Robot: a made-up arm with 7 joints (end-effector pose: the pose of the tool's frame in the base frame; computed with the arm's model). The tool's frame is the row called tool.
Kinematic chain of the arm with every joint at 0, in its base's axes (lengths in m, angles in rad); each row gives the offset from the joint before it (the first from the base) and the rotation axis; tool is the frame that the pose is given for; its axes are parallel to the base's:
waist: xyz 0 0 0.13 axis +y
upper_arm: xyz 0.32 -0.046 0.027 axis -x
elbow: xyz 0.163 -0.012 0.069 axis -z
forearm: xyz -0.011 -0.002 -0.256 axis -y
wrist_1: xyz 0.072 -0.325 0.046 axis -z
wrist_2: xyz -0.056 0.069 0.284 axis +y
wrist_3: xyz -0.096 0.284 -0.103 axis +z
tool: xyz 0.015 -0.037 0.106
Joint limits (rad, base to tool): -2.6..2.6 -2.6..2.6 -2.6..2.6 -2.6..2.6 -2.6..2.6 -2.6..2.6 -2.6..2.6
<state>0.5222 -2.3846 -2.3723 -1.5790 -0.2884 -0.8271 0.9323</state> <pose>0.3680 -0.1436 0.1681 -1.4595 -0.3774 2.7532</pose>
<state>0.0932 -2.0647 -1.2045 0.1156 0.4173 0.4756 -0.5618</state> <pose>0.4610 -0.2223 0.0237 1.8507 -0.2441 0.2057</pose>
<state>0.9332 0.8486 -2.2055 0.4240 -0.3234 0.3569 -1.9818</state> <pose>0.6641 -0.1734 -0.2956 0.1171 1.0650 0.9776</pose>
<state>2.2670 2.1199 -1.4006 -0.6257 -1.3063 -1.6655 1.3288</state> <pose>-0.4476 0.2025 -0.4729 -2.7291 -0.1921 1.2676</pose>
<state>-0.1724 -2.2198 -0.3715 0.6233 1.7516 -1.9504 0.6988</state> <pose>0.8111 -0.0929 -0.0956 0.2263 0.4223 -1.4126</pose>
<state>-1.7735 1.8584 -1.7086 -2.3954 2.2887 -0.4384 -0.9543</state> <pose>-0.4752 -0.6749 0.9618 1.9230 0.0658 0.2144</pose>
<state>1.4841 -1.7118 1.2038 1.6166 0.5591 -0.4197 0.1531</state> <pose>0.3542 -0.0204 -0.2187 -1.3352 -0.5202 -1.4266</pose>
